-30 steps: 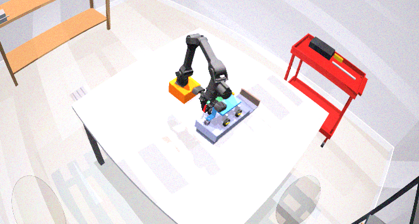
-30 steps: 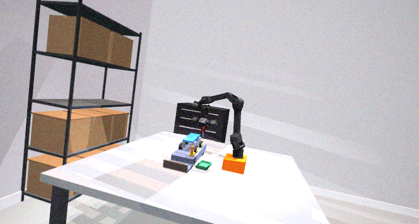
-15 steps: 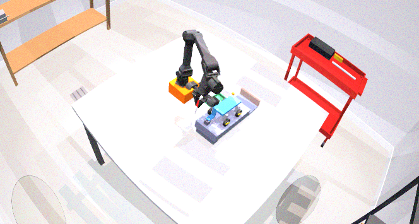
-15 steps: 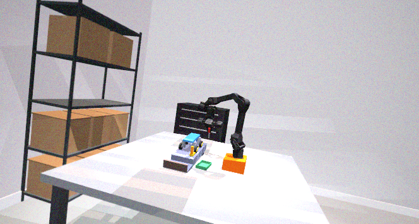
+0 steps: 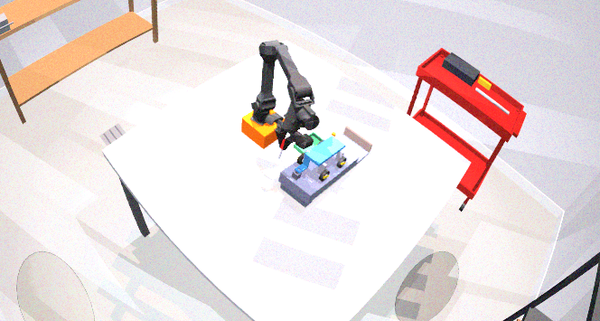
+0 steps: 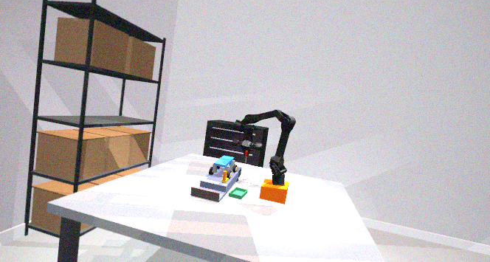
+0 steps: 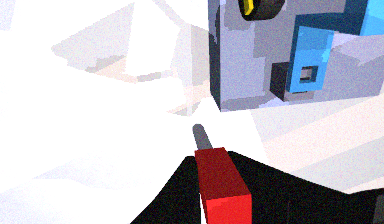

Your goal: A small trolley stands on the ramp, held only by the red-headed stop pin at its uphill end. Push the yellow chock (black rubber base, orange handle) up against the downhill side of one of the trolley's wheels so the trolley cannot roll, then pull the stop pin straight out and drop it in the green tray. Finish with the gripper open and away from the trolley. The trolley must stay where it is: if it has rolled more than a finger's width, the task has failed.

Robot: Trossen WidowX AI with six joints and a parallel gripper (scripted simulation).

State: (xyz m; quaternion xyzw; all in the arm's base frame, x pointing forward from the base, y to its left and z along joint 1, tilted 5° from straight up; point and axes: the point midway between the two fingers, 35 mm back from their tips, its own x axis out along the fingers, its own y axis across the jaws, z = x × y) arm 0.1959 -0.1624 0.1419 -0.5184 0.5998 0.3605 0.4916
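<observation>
Now: the green tray 10 mm ahead of my gripper tip, 230 mm to the left of it and 180 mm below it. The rest, counted from my gripper tip: red-headed stop pin: right at my gripper tip; yellow chock: 100 mm ahead, 210 mm to the left, 90 mm below; trolley: 120 mm ahead, 100 mm to the left, 60 mm below.
</observation>
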